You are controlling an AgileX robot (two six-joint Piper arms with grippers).
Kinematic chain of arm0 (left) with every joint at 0, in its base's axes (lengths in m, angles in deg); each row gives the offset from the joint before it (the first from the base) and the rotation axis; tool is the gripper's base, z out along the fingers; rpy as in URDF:
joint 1: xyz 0 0 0.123 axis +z
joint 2: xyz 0 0 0 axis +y
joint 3: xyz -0.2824 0 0.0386 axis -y
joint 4: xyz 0.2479 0 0.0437 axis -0.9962 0 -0.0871
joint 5: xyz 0 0 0 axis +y
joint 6: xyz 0.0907 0 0.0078 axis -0.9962 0 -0.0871
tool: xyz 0 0 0 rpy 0 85 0
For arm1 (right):
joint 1: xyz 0 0 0.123 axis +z
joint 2: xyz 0 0 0 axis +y
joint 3: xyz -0.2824 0 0.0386 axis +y
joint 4: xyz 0.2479 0 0.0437 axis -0.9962 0 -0.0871
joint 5: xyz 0 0 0 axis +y
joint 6: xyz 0.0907 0 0.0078 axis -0.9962 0 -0.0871
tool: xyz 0 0 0 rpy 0 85 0
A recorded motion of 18 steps. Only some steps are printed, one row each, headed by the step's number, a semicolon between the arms.
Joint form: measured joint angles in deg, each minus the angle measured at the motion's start. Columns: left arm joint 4, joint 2, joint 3, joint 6, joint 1, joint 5; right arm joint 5, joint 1, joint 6, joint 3, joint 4, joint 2.
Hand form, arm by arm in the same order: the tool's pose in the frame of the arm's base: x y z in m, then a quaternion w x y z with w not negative. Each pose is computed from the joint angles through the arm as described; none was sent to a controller.
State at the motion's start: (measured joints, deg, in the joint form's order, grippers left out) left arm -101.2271 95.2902 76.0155 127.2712 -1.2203 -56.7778; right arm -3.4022 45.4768 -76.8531 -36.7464 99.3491 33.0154
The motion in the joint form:
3: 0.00 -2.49 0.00 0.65 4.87 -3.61; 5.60 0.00 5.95 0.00 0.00 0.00
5: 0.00 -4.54 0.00 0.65 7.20 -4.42; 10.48 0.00 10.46 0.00 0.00 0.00
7: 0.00 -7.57 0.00 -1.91 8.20 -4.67; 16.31 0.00 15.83 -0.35 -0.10 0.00
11: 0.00 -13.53 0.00 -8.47 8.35 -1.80; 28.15 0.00 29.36 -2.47 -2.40 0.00
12: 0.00 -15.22 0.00 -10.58 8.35 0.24; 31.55 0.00 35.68 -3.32 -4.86 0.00
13: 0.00 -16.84 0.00 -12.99 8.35 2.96; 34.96 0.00 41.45 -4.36 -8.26 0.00
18: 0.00 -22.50 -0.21 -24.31 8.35 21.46; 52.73 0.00 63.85 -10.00 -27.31 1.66
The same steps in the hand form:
3: 0.3475 -0.0556 0.3491 0.38330 0.10860 0.78836 -0.46880; 0.0857 0.0820 0.3834 0.75420 -0.37861 0.52701 0.10047
5: 0.3402 -0.0430 0.3613 0.40260 0.10572 0.78334 -0.46164; 0.0906 0.0761 0.3845 0.76373 -0.37035 0.52691 0.04389
7: 0.3276 -0.0389 0.3787 0.43554 0.13079 0.77182 -0.44440; 0.0954 0.0682 0.3877 0.77078 -0.35818 0.52637 -0.02329
11: 0.3033 -0.0388 0.4110 0.51156 0.18218 0.74381 -0.38970; 0.1015 0.0490 0.4000 0.76609 -0.33099 0.52669 -0.16171
12: 0.2972 -0.0378 0.4199 0.53807 0.19088 0.73499 -0.36584; 0.1026 0.0431 0.4031 0.75384 -0.32933 0.53051 -0.20448
13: 0.2920 -0.0360 0.4287 0.56697 0.19671 0.72566 -0.33655; 0.1033 0.0370 0.4058 0.73876 -0.32403 0.54191 -0.23574
18: 0.2779 -0.0172 0.4611 0.68892 0.17216 0.68498 -0.16294; 0.1071 0.0151 0.4070 0.62195 -0.31353 0.64640 -0.31152

